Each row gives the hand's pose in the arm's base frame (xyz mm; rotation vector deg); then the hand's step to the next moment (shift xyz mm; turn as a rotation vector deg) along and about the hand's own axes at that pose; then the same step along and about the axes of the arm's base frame.
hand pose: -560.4 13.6 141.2 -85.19 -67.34 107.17
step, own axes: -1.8 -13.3 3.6 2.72 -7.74 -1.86
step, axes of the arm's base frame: -4.7 4.3 12.3 -0.15 6.78 4.98
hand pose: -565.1 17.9 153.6 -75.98 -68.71 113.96
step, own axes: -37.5 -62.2 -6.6 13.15 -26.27 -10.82
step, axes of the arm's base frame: 16.6 6.2 70.7 1.86 27.81 14.26
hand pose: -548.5 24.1 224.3 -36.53 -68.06 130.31
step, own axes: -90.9 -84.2 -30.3 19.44 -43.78 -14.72
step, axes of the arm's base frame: 105.7 4.7 71.3 3.00 42.80 25.89
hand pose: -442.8 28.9 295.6 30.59 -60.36 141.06
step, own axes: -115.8 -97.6 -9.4 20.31 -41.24 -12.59
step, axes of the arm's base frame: 145.2 43.7 -5.6 1.37 39.80 26.19
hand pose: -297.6 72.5 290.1 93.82 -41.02 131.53
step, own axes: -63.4 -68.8 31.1 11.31 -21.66 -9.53
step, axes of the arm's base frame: 78.9 48.6 -33.8 -1.89 22.34 13.61
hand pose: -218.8 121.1 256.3 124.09 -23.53 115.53
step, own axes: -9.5 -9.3 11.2 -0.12 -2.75 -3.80
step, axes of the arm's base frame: 12.9 6.4 -9.7 -2.79 3.75 0.40
